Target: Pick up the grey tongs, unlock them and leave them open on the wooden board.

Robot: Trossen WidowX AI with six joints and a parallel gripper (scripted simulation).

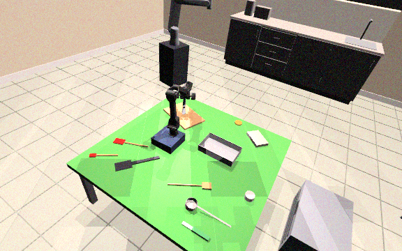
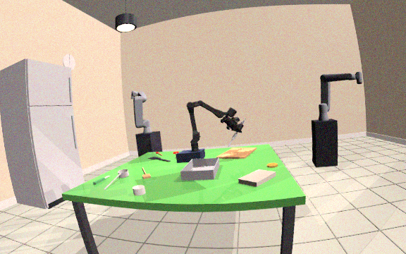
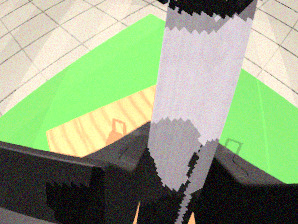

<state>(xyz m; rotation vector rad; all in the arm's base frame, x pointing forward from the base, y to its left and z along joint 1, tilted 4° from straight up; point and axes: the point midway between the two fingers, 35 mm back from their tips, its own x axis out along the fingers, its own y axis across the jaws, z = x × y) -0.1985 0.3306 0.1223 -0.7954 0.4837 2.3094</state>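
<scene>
Now: the wooden board 4 cm ahead of my gripper tip, 3 cm to the right of it and 17 cm below it. Also, from my gripper tip: dark spatula: 22 cm ahead, 72 cm to the right, 17 cm below; pale block: 72 cm ahead, 21 cm to the left, 16 cm below; grey roasting tin: 57 cm ahead, 16 cm to the right, 15 cm below.
</scene>
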